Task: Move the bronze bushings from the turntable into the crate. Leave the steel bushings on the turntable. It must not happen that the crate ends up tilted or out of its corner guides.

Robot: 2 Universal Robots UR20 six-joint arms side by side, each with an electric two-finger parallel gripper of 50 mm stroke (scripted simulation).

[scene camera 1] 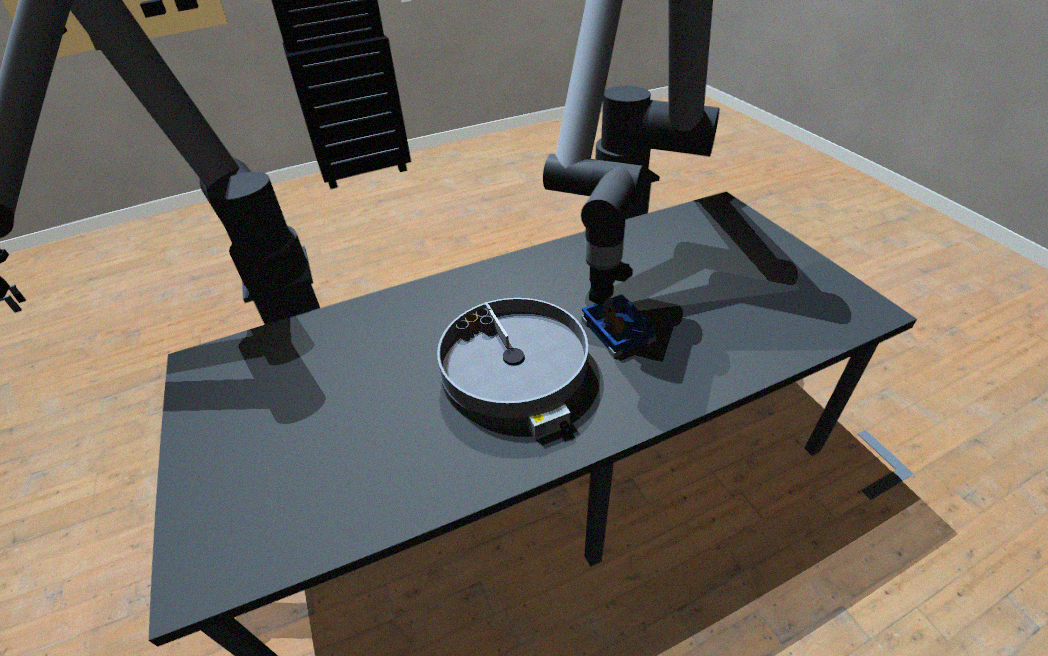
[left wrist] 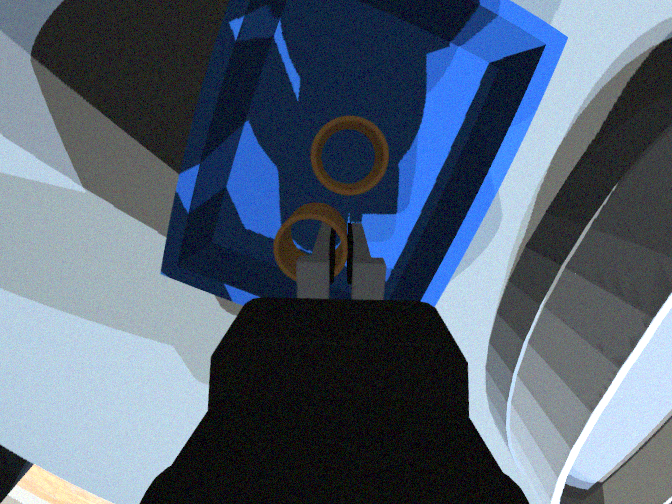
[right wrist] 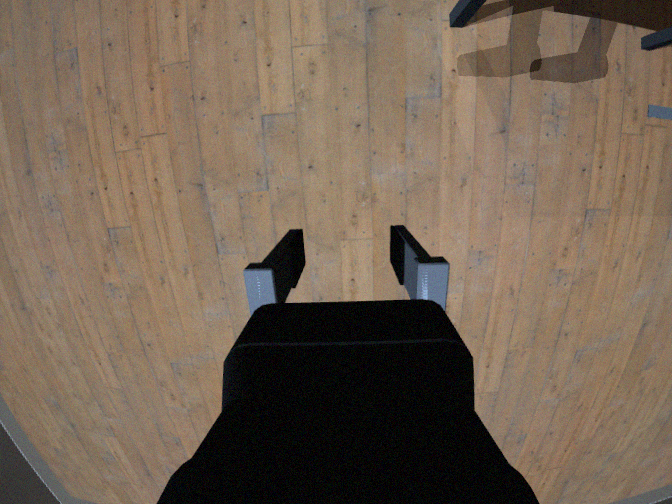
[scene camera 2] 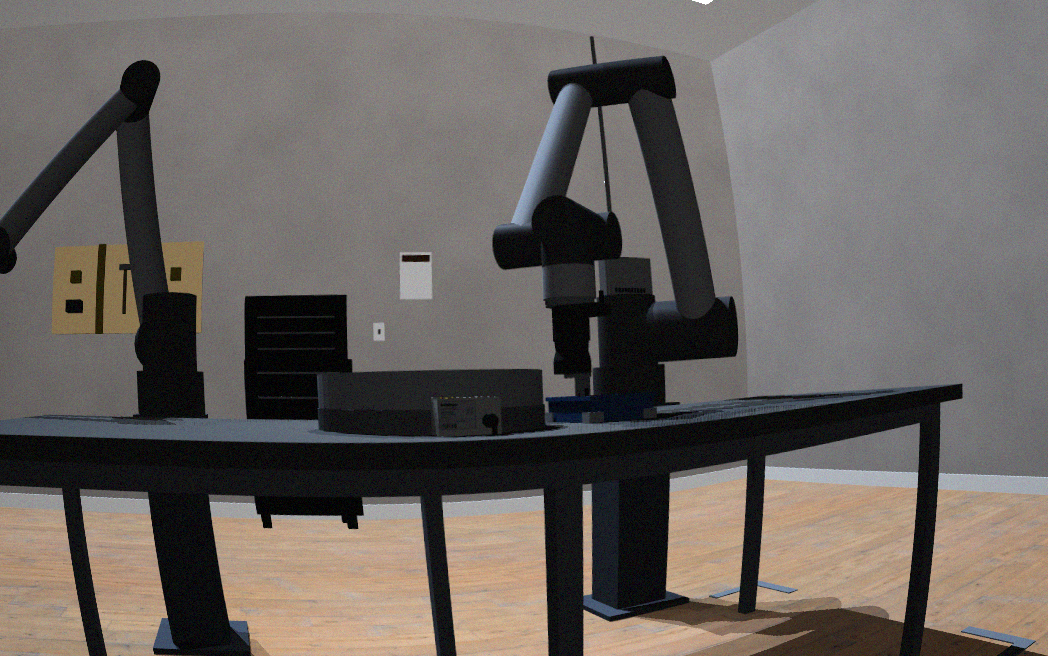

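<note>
Pictures show left gripper, right gripper, blue crate. Left gripper also in scene camera 1 and the left wrist view.
</note>
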